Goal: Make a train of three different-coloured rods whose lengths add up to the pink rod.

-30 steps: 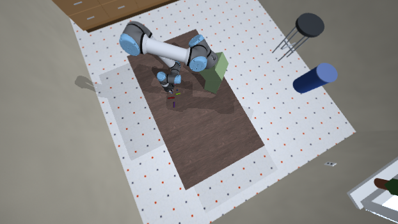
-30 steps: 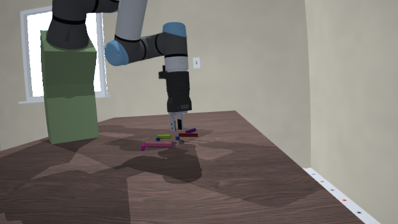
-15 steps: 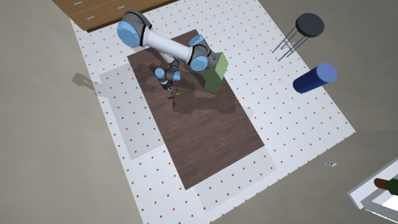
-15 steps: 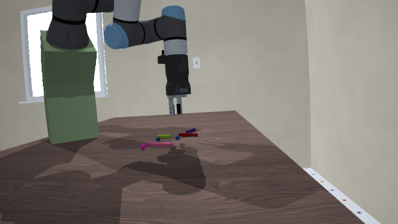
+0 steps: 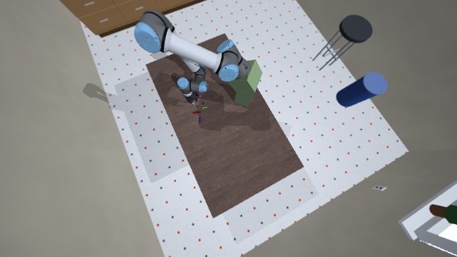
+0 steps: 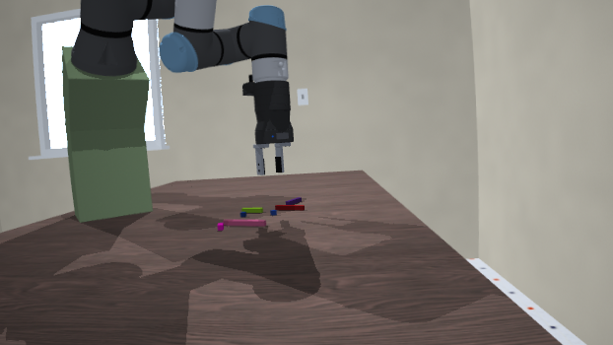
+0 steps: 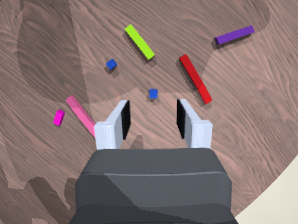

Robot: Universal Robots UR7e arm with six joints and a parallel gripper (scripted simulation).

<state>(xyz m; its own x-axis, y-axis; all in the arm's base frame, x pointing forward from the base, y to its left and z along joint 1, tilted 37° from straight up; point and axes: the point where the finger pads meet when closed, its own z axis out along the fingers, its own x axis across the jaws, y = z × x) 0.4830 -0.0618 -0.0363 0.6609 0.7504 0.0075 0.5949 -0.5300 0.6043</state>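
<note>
My gripper is now 80 mm past the magenta rod, 120 mm to the left of it and 100 mm above it. The rest, counted from my hand: lime rod (60 mm behind, 40 mm to the left, 100 mm below); red rod (30 mm ahead, 50 mm to the left, 100 mm below); blue rod (70 mm behind, 10 mm to the right, 100 mm below).
</note>
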